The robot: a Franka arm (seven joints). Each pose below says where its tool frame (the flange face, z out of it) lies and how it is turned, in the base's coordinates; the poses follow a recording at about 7 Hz.
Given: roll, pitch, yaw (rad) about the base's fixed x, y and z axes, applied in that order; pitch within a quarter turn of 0, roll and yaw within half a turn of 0; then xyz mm.
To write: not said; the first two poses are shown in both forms.
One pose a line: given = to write
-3.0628 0.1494 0.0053 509 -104 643 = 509 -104 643 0.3 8.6 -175.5
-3.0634 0.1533 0.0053 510 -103 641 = 510 -103 641 0.3 8.8 -175.5
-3.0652 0.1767 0.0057 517 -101 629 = 517 -101 629 0.3 10.1 -175.6
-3.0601 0.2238 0.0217 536 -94 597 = 536 -94 597 1.2 12.8 -175.3
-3.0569 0.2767 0.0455 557 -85 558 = 557 -85 558 2.6 15.9 -175.1
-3.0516 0.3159 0.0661 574 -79 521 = 574 -79 521 3.8 18.1 -174.8
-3.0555 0.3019 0.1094 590 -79 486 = 590 -79 486 6.3 17.3 -175.1
